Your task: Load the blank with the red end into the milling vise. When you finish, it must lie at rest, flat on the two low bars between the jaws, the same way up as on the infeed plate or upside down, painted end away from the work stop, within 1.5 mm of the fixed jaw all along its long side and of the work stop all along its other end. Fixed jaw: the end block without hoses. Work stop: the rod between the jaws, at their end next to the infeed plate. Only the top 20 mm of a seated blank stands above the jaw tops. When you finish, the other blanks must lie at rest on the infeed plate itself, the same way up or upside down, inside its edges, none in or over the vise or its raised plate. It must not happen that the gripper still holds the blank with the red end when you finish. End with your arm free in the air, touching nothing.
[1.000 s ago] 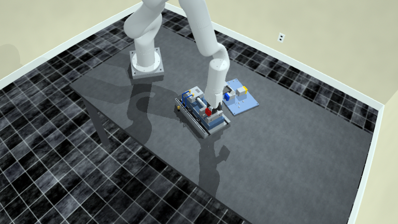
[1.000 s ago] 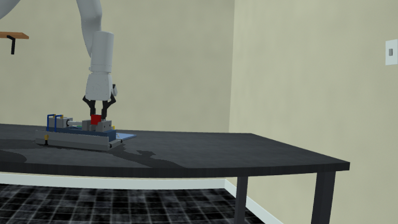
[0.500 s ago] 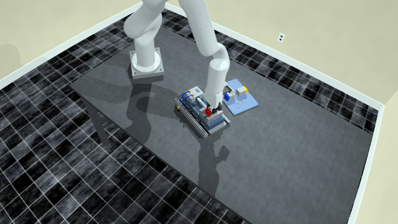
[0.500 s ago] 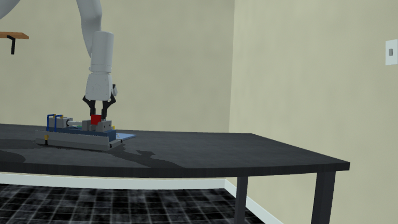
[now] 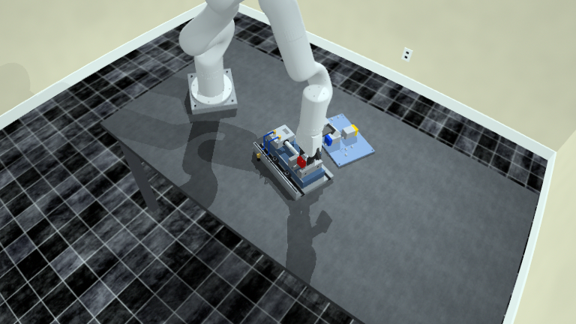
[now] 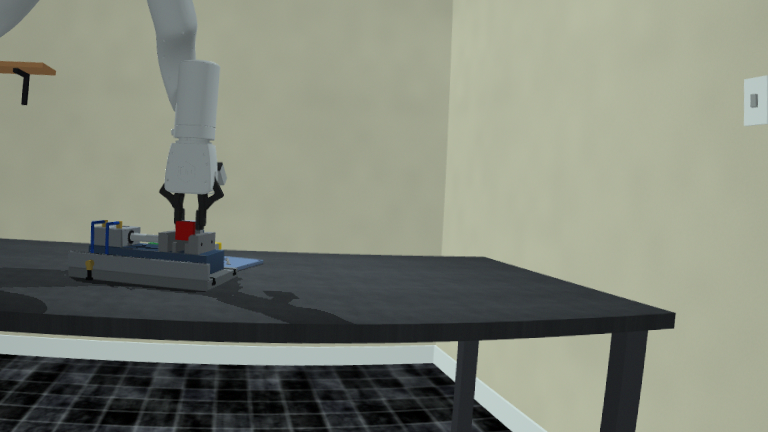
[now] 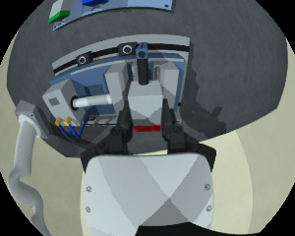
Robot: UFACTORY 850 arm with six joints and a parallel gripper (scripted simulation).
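Now: the red-ended blank 2 cm below my hand. Round my hand: black work stop rod (5 cm to the left, 3 cm below); moving jaw (5 cm below, 4 cm behind); fixed jaw (5 cm below, 3 cm ahead).
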